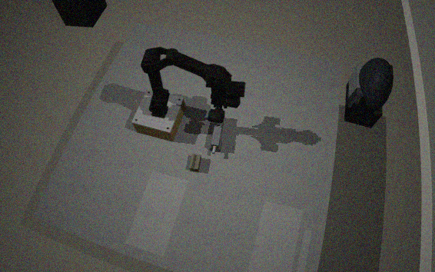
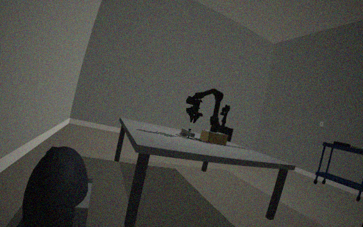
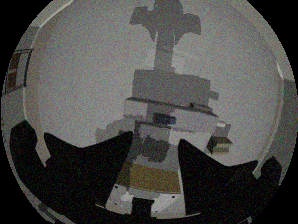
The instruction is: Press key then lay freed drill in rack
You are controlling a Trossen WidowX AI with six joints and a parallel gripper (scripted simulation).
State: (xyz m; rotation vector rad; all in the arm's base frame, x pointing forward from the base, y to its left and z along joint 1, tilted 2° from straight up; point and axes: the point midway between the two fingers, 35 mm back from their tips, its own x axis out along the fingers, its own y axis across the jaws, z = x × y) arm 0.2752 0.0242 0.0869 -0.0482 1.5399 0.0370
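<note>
The drill lies 90 mm to the right of my gripper tip and 100 mm below it. Also, from my gripper tip: rack (60 mm behind, 210 mm to the right, 130 mm below); then grey fixture (40 mm to the right, 110 mm below).
</note>
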